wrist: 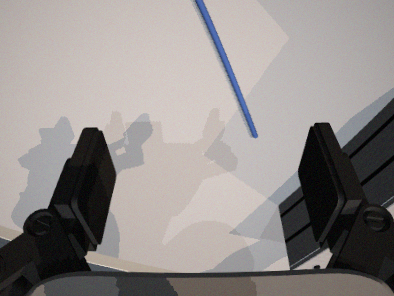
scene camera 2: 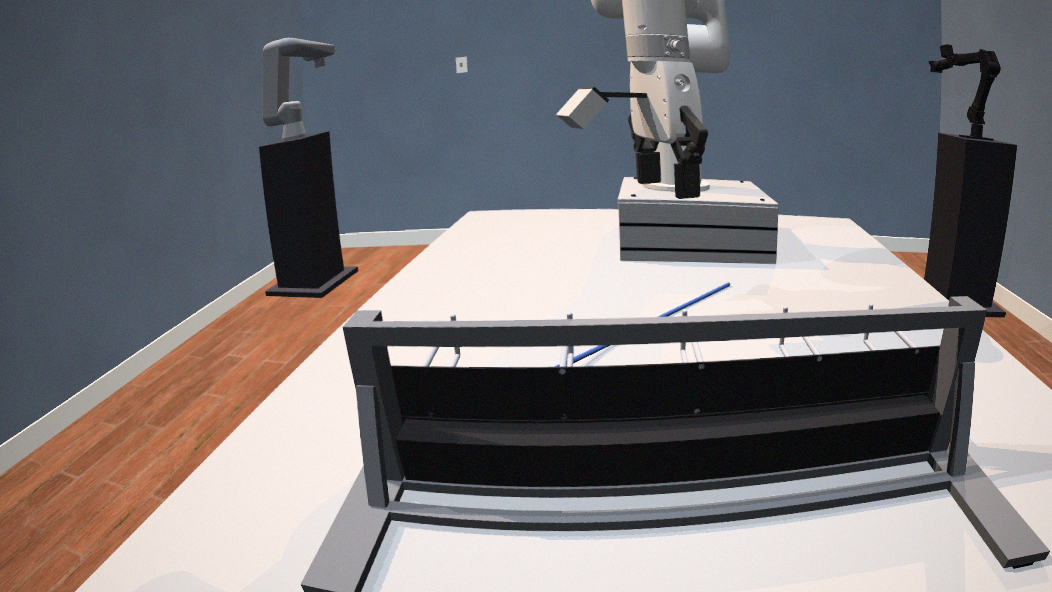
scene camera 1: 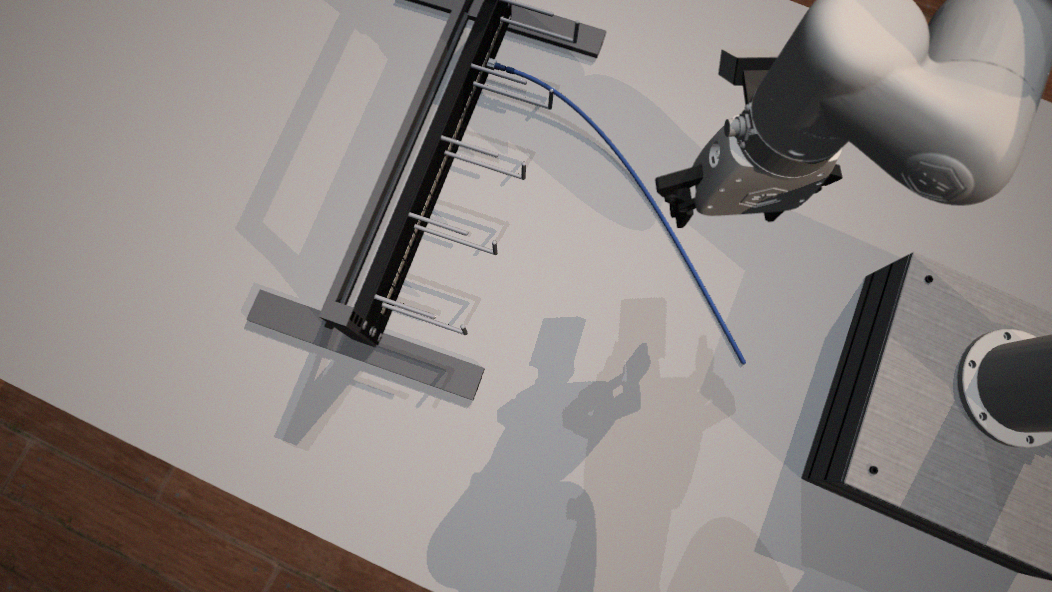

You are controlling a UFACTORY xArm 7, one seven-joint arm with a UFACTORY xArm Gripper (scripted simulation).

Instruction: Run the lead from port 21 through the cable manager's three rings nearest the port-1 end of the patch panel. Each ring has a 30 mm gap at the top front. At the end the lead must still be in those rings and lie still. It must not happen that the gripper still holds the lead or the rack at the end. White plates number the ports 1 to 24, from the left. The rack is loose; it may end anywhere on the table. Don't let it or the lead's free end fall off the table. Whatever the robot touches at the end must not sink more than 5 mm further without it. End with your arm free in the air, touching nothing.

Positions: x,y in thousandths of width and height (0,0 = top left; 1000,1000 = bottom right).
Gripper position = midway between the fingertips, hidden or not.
my gripper: wrist 524,505; scene camera 2 635,322; scene camera 1 687,357
grey rack: scene camera 2 542,729; scene camera 1 345,572; not seen in the wrist view (out of frame)
